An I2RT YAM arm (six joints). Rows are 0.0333 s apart.
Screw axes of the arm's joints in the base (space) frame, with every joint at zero. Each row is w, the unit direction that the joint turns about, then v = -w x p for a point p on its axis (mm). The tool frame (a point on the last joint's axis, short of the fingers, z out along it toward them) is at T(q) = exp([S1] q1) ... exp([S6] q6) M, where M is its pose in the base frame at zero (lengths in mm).
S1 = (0, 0, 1, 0, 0, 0)
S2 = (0, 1, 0, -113.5, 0, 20)
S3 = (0, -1, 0, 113.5, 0, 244)
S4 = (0, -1, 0, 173.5, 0, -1)
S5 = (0, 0, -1, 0, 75, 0)
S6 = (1, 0, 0, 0, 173.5, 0)
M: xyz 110.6 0 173.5 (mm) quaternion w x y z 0.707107 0 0.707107 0
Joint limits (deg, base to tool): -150..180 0..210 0..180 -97..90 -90..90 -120..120
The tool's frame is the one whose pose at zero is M.
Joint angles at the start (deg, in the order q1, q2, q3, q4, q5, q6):
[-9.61, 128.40, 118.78, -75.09, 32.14, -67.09]
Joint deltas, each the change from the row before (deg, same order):
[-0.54, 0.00, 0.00, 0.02, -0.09, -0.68]
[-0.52, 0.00, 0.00, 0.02, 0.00, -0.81]
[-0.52, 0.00, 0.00, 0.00, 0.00, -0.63]
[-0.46, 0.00, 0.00, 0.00, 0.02, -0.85]
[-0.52, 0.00, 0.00, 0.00, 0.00, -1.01]
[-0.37, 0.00, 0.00, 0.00, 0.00, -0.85]
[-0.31, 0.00, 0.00, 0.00, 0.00, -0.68]
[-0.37, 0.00, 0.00, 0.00, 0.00, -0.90]
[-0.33, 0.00, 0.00, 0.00, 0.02, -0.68]
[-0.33, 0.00, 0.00, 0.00, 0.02, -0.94]
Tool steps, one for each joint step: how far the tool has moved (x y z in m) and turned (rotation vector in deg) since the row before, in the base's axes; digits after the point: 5 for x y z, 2 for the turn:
[-0.00085, -0.00406, -0.00003, 0.09, 0.33, 0.04]
[-0.00086, -0.00395, 0.00000, 0.01, 0.41, 0.16]
[-0.00093, -0.00394, 0.00000, 0.01, 0.34, 0.01]
[-0.00086, -0.00348, 0.00001, 0.00, 0.46, 0.26]
[-0.00100, -0.00392, 0.00000, 0.03, 0.54, 0.33]
[-0.00073, -0.00278, 0.00000, 0.03, 0.46, 0.35]
[-0.00063, -0.00233, 0.00000, 0.03, 0.36, 0.26]
[-0.00077, -0.00277, 0.00000, 0.04, 0.48, 0.39]
[-0.00070, -0.00248, 0.00001, 0.01, 0.37, 0.24]
[-0.00072, -0.00248, 0.00001, 0.03, 0.51, 0.46]

